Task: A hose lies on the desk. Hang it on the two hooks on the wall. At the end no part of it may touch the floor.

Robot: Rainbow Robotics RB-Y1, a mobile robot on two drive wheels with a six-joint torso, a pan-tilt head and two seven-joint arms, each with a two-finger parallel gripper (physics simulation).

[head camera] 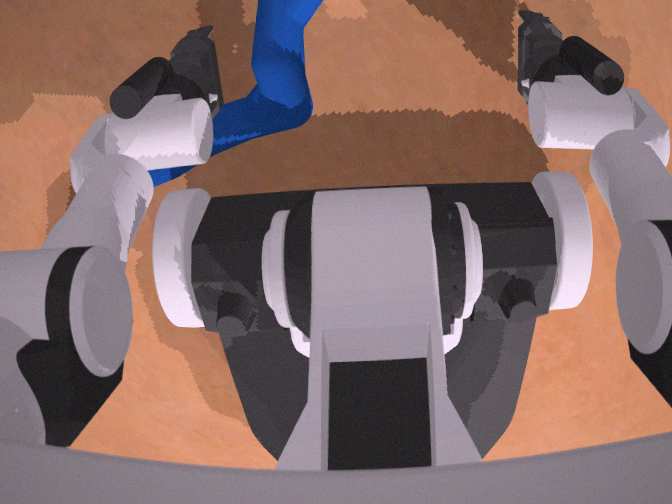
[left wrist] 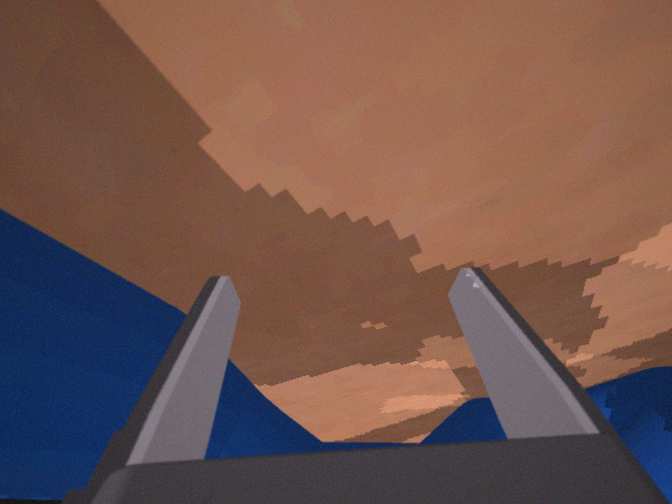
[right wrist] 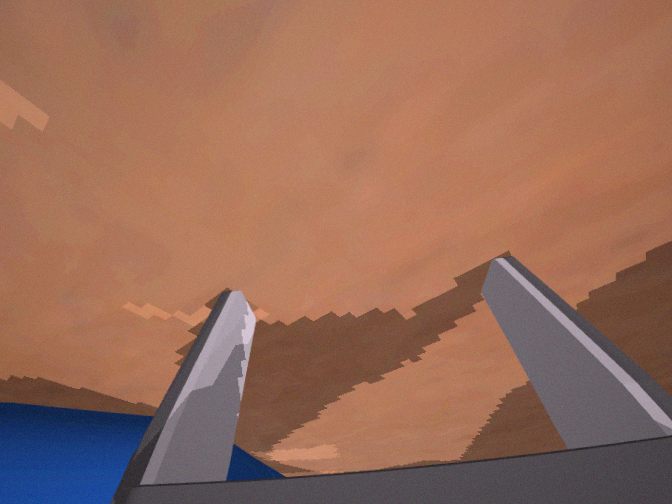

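The blue hose (head camera: 274,92) lies bent on the orange-brown surface at the upper left of the head view, running from the top edge down and left behind my left arm. My left gripper (head camera: 198,48) sits just left of the bend; in the left wrist view its fingers (left wrist: 347,287) stand wide apart with nothing between them, and the hose (left wrist: 70,347) fills the lower left and shows again at the lower right. My right gripper (head camera: 534,37) is at the upper right, away from the hose; its fingers (right wrist: 369,282) are wide open and empty. The hose (right wrist: 65,450) shows at that view's lower left. No hooks are in view.
My torso and base (head camera: 374,303) fill the middle and bottom of the head view. Dark shadow patches cross the orange surface around both grippers.
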